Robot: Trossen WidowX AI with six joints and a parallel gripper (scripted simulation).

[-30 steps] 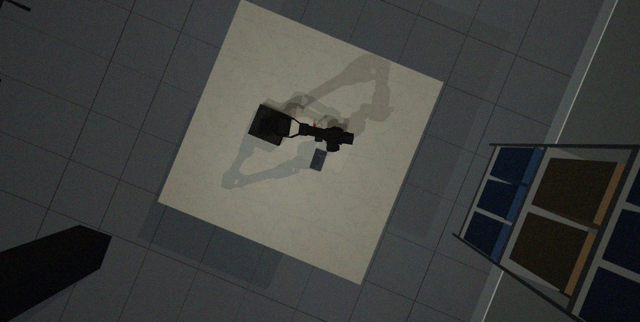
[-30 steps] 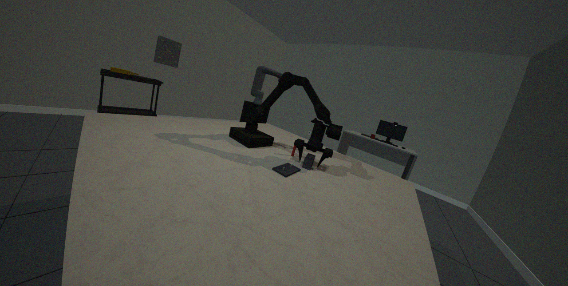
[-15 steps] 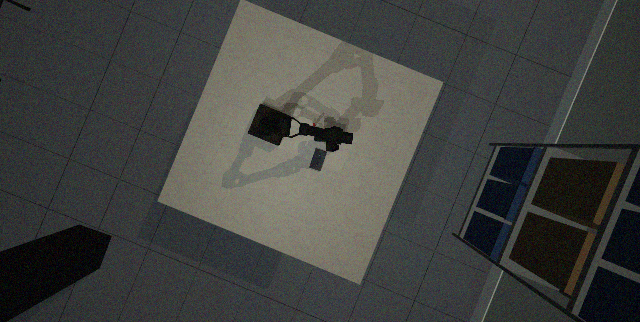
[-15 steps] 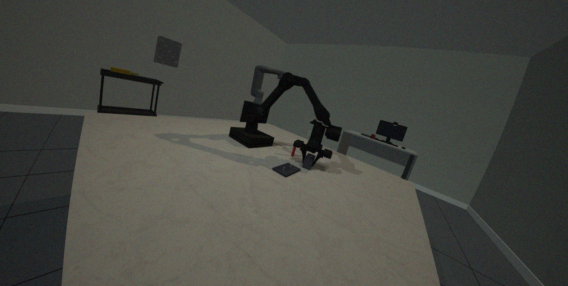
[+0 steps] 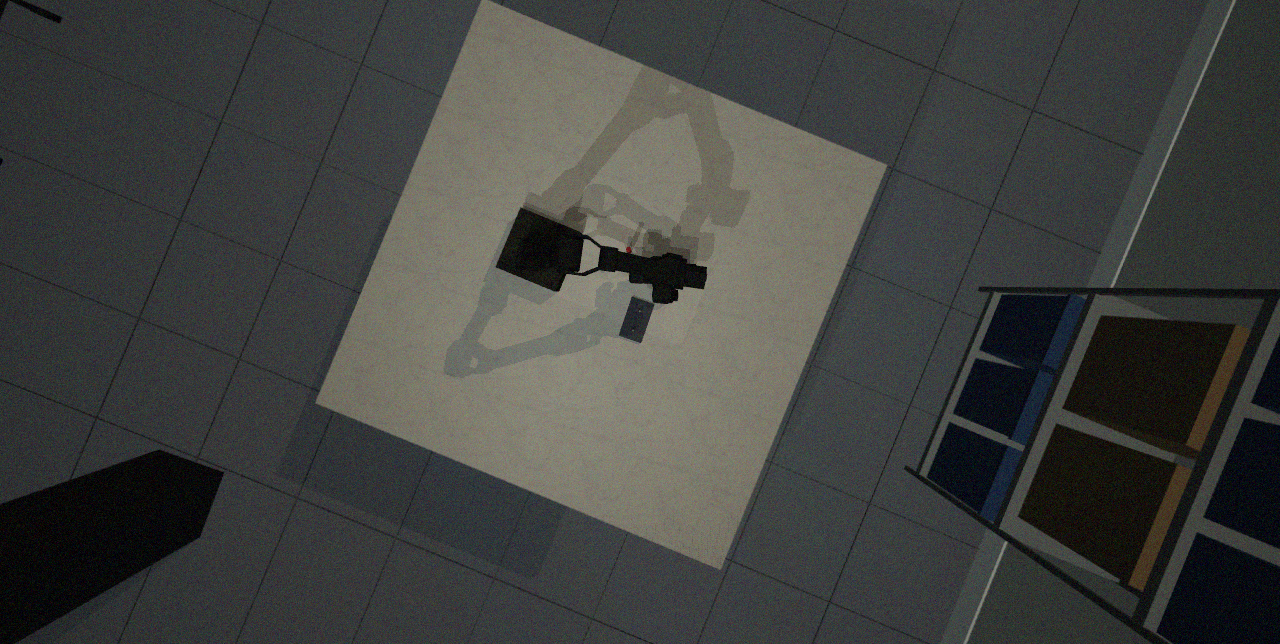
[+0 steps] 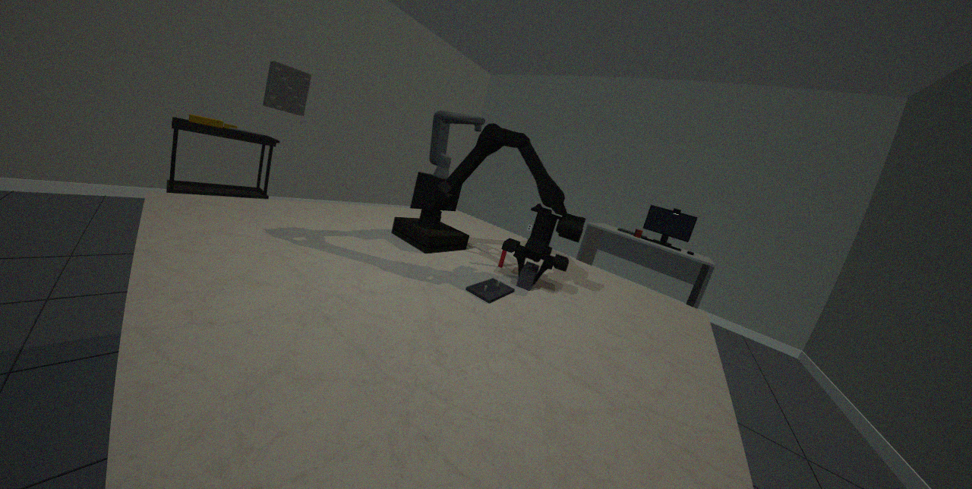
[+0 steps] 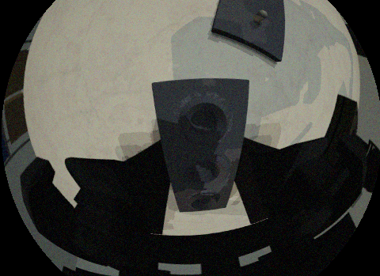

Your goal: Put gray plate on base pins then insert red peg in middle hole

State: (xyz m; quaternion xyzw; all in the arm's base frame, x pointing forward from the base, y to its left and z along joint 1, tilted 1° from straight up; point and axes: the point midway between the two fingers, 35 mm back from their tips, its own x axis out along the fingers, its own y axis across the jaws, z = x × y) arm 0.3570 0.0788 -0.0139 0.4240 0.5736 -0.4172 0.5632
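My gripper tip is now 2 cm past the dark base and 15 cm to the left of it. From my gripper tip the other things lie so: red peg: 11 cm behind, 3 cm to the left, 3 cm above; gray plate: 3 cm above.
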